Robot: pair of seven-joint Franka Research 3 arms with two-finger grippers.
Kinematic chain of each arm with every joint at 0, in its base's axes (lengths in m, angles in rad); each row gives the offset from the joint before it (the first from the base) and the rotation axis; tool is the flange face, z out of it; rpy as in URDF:
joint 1: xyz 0 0 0.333 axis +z
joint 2: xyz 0 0 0 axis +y
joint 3: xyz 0 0 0.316 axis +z
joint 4: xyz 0.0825 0 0 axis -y
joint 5: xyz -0.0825 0 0.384 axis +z
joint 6: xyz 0 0 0 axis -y
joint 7: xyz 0.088 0 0 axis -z
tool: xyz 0 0 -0.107 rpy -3.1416 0 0
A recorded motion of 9 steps. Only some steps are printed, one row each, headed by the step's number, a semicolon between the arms.
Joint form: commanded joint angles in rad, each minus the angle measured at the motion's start. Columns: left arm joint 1, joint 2, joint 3, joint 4, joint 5, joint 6, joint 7; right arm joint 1, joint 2, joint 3, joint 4, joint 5, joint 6, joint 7.
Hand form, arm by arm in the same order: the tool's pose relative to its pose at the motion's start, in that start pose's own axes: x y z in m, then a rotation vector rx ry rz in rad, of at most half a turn. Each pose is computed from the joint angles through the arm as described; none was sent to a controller.
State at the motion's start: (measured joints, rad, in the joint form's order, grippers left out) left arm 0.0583 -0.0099 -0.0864 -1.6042 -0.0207 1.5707 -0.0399; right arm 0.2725 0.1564 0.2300 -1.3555 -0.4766 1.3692 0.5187
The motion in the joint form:
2: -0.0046 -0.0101 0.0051 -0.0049 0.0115 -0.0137 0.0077; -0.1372 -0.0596 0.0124 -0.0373 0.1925 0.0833 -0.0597
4: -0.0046 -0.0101 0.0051 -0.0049 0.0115 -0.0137 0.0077; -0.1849 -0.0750 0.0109 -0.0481 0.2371 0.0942 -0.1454
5: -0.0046 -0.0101 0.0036 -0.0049 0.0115 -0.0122 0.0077; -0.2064 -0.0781 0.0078 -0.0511 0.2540 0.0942 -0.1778
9: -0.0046 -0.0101 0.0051 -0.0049 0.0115 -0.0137 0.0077; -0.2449 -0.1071 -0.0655 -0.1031 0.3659 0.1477 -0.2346
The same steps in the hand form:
2: -0.0045 -0.0014 -0.0020 0.0126 -0.0081 0.0072; 0.0100 0.0473 0.0065 0.1946 -0.0349 0.0342
4: -0.0045 -0.0014 -0.0020 0.0126 -0.0081 0.0072; 0.0141 0.0682 0.0133 0.2351 -0.0439 -0.0084
5: -0.0044 -0.0006 -0.0021 0.0126 -0.0066 0.0087; 0.0168 0.0784 0.0186 0.2487 -0.0533 -0.0195
9: -0.0045 -0.0014 -0.0020 0.0126 -0.0081 0.0072; 0.0252 0.1169 0.0443 0.3475 -0.0785 0.0209

